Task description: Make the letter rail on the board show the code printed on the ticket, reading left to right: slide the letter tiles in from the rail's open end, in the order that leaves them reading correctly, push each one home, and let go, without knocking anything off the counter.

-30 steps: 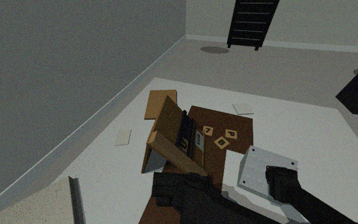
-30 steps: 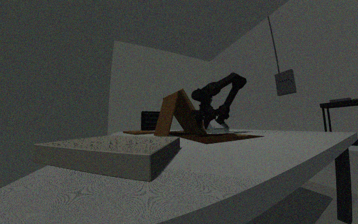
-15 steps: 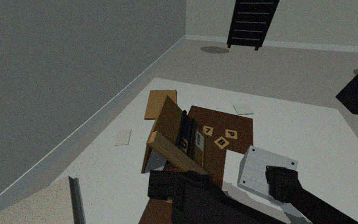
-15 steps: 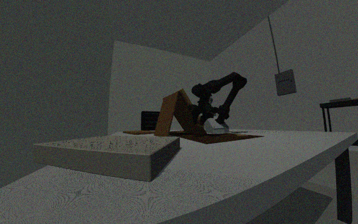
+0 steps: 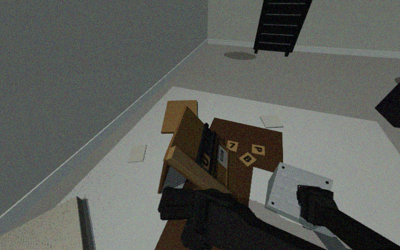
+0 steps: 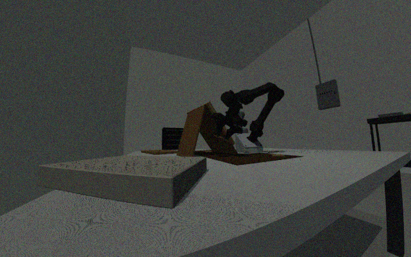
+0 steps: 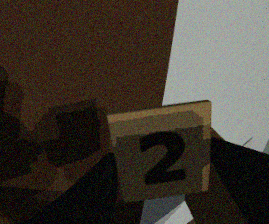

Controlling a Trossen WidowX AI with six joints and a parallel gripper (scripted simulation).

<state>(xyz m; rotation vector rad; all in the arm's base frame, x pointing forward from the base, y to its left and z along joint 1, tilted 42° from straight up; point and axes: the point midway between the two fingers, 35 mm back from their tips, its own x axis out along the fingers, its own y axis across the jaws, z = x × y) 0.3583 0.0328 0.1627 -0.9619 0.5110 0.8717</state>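
My gripper tip is 230 mm to the left of the white ticket and 90 mm past it. From my gripper tip the other things lie so: brown mat (180 mm behind, 150 mm to the right, 90 mm below); flat tan panel (540 mm to the right, 200 mm ahead, 90 mm below).
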